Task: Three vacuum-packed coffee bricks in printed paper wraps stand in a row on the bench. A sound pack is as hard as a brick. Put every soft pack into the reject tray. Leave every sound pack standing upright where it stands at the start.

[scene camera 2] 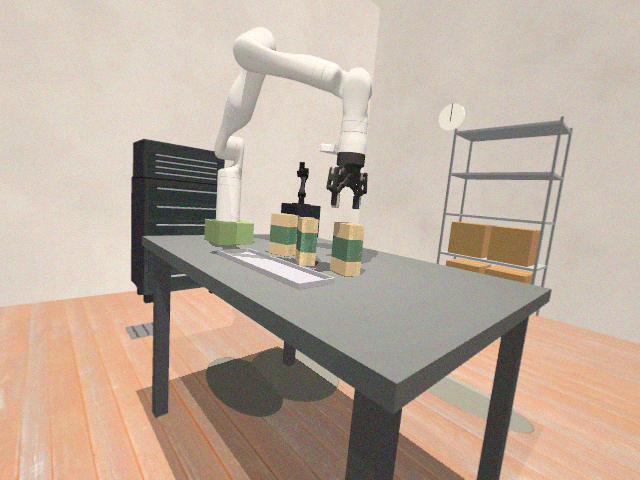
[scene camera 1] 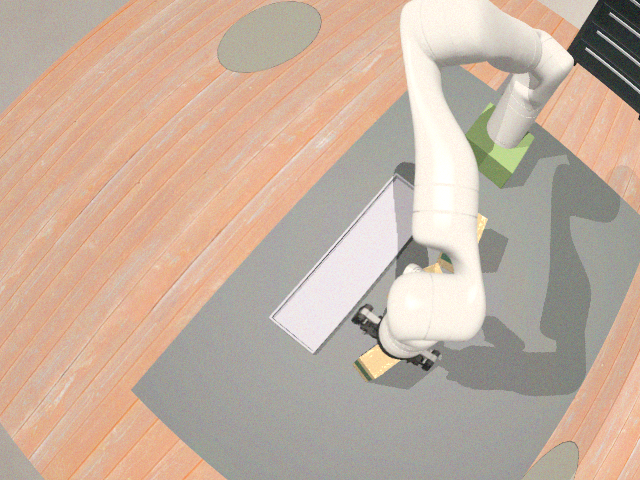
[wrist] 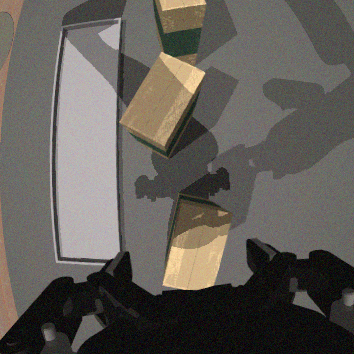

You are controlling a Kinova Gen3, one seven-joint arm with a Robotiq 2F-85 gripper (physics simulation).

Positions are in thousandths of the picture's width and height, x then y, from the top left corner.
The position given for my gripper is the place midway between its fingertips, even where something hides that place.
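There is my gripper, which I see in scene camera 2 as my gripper (scene camera 2: 540, 434), and the same gripper (scene camera 1: 609, 718) (wrist: 532, 730) is visible to me from scene camera 1 and in the wrist view. I also see a reject tray (scene camera 1: 502, 628) (scene camera 2: 455, 570) (wrist: 239, 521), so scene camera 1, scene camera 2 and the wrist view show the tray.
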